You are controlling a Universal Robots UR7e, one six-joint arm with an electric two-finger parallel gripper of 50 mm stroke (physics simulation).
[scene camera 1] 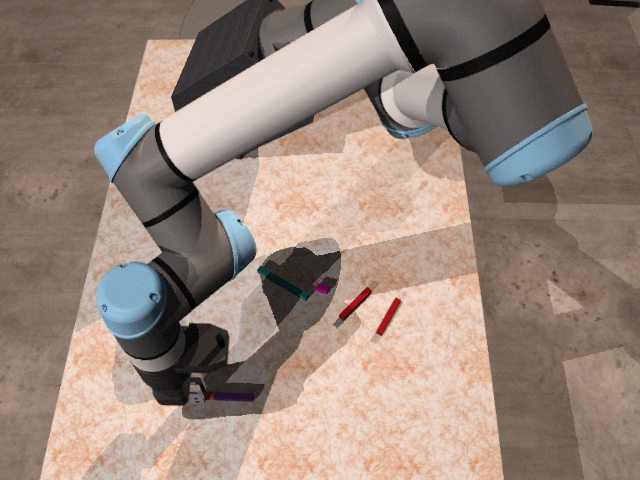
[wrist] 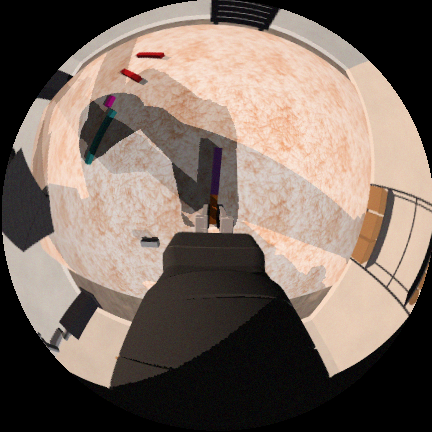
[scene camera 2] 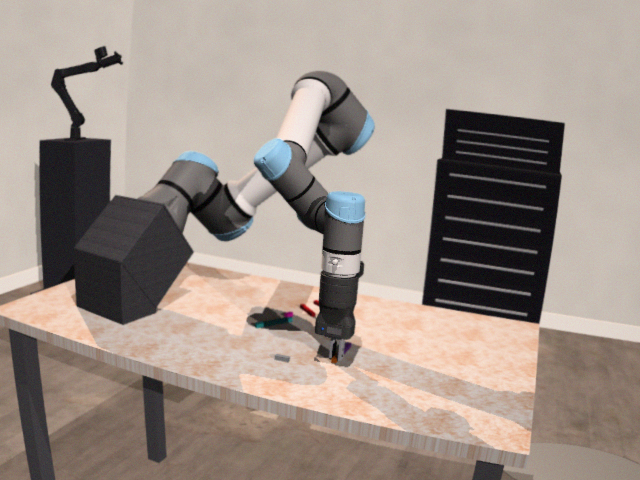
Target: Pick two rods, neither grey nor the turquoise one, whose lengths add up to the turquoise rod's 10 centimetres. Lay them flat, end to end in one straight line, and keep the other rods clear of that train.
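Where they show: gripper, fingertip midpoint: (scene camera 1: 199, 395) (wrist: 212, 211) (scene camera 2: 335, 358); arm's base at its link origin: (scene camera 2: 154, 223).
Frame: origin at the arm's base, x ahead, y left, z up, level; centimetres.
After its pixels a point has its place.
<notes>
My gripper (scene camera 1: 197, 396) @[x 55.2, y -11.3, z -19.3 cm] (scene camera 2: 336, 357) @[x 55.2, y -11.3, z -19.3 cm] (wrist: 212, 211) @[x 55.2, y -11.3, z -19.3 cm] is shut on an orange rod (scene camera 1: 208, 395) @[x 55.3, y -9.7, z -18.7 cm] (scene camera 2: 334, 359) @[x 55.4, y -12.8, z -18.9 cm] (wrist: 214, 202) @[x 55.3, y -9.9, z -18.7 cm], low at the table top; its near part is hidden between the fingers. The purple rod (scene camera 1: 234, 396) @[x 55.2, y -5.7, z -18.7 cm] (scene camera 2: 347, 348) @[x 55.6, y -5.5, z -19.1 cm] (wrist: 216, 170) @[x 55.2, y -5.8, z -18.7 cm] lies flat in line with the orange rod, and their facing ends show no visible gap. The turquoise rod (scene camera 1: 282, 283) @[x 35.4, y 0.3, z -18.7 cm] (scene camera 2: 273, 322) @[x 35.3, y -0.4, z -18.9 cm] (wrist: 101, 137) @[x 35.6, y 0.1, z -19.5 cm] lies well away, with a short magenta rod (scene camera 1: 323, 288) @[x 36.1, y 7.2, z -18.7 cm] (scene camera 2: 288, 314) @[x 36.0, y 6.4, z -18.9 cm] (wrist: 109, 101) @[x 36.2, y 6.7, z -18.8 cm] close to one end.
Two red rods (scene camera 1: 355, 303) @[x 38.7, y 12.6, z -18.6 cm] (scene camera 1: 388, 316) @[x 40.9, y 18.0, z -18.7 cm] (wrist: 131, 75) @[x 39.5, y 11.5, z -18.7 cm] (wrist: 150, 55) @[x 41.3, y 17.2, z -19.0 cm] lie apart beyond the magenta one. A short grey rod (scene camera 2: 281, 357) @[x 45.6, y -17.5, z -18.9 cm] (wrist: 150, 242) @[x 46.0, y -16.7, z -18.7 cm] lies to the left of the gripper in the wrist view. A black block (scene camera 1: 214, 56) @[x 2.8, y -12.6, z 1.7 cm] (scene camera 2: 124, 258) @[x 6.4, y -19.7, z -3.9 cm] stands at the arm's base.
</notes>
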